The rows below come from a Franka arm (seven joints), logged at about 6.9 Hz.
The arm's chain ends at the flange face. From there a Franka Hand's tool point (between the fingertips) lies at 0.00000 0.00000 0.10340 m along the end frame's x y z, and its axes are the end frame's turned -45 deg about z.
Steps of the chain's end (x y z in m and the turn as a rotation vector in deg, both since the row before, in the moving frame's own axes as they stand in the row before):
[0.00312, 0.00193, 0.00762, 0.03, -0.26, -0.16]
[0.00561, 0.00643, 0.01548, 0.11, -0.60, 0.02]
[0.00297, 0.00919, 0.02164, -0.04, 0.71, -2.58]
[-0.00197, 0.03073, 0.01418, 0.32, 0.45, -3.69]
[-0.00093, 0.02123, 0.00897, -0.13, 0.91, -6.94]
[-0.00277, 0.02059, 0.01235, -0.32, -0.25, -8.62]
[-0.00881, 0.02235, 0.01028, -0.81, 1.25, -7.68]
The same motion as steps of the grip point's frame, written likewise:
[0.00055, 0.00320, 0.00762, 0.21, -0.16, -0.16]
[-0.00120, 0.00761, 0.01547, 0.50, -0.35, 0.02]
[-0.00352, 0.00954, 0.02163, -0.53, 0.47, -2.58]
[-0.02214, 0.02047, 0.01418, -0.09, 0.54, -3.69]
[-0.01460, 0.01562, 0.00896, -0.74, 0.55, -6.94]
[-0.01724, 0.01274, 0.01235, -0.05, -0.40, -8.62]
[-0.02130, 0.01216, 0.01025, -1.46, 0.31, -7.68]

